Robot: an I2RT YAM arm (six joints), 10 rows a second.
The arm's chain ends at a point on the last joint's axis. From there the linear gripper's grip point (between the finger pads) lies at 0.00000 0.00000 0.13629 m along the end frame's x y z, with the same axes.
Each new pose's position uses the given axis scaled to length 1; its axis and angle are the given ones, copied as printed.
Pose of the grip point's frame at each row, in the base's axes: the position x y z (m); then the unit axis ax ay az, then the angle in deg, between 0 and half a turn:
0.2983 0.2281 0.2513 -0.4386 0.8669 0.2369 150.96
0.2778 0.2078 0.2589 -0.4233 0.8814 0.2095 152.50
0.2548 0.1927 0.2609 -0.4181 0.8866 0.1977 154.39
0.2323 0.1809 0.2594 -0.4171 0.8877 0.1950 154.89
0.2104 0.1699 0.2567 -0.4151 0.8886 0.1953 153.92
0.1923 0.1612 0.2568 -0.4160 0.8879 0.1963 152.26
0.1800 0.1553 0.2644 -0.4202 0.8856 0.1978 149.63
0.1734 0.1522 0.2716 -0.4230 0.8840 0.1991 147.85
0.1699 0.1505 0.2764 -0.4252 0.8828 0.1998 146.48
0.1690 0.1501 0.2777 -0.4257 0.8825 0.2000 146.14
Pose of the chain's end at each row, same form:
0.2675 0.1466 0.3561 -0.4386 0.8669 0.2369 150.96
0.2451 0.1337 0.3685 -0.4233 0.8814 0.2095 152.50
0.2240 0.1226 0.3737 -0.4181 0.8866 0.1977 154.39
0.2021 0.1118 0.3729 -0.4171 0.8877 0.1950 154.89
0.1781 0.1001 0.3692 -0.4151 0.8886 0.1953 153.92
0.1570 0.0900 0.3675 -0.4160 0.8879 0.1963 152.26
0.1401 0.0819 0.3721 -0.4202 0.8856 0.1978 149.63
0.1305 0.0772 0.3770 -0.4230 0.8840 0.1991 147.85
0.1247 0.0744 0.3800 -0.4252 0.8828 0.1998 146.48
0.1232 0.0737 0.3809 -0.4257 0.8825 0.2000 146.14

